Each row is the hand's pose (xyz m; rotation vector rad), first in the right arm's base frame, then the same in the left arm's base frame.
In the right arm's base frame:
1: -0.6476 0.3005 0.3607 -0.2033 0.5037 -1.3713
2: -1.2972 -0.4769 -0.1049 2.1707 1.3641 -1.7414
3: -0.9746 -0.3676 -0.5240 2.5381 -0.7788 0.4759
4: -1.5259 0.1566 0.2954 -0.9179 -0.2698 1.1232
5: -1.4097 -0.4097 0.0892 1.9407 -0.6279 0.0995
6: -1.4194 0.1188 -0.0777 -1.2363 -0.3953 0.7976
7: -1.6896 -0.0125 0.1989 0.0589 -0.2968 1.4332
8: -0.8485 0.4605 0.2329 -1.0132 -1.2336 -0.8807
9: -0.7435 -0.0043 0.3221 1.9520 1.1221 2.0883
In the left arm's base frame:
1: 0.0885 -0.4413 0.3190 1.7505 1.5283 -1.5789
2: -0.2127 0.5977 0.0493 -1.4448 -0.5911 -0.0906
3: 0.3104 0.6194 -0.0831 -1.2101 1.8404 0.3439
4: -0.3567 0.2198 0.7203 0.3645 -0.5362 -0.4302
5: -0.3863 0.5153 0.1832 -1.7639 1.6490 0.9535
6: -0.0380 0.4102 0.6014 0.1522 -0.2403 -0.6773
7: -0.4369 0.4570 0.6753 0.8957 -1.3089 -0.2452
8: 0.1549 -0.2969 0.5578 -0.1437 0.3668 -2.2963
9: -0.0603 -0.2285 0.1288 -1.5075 1.7844 -1.9611

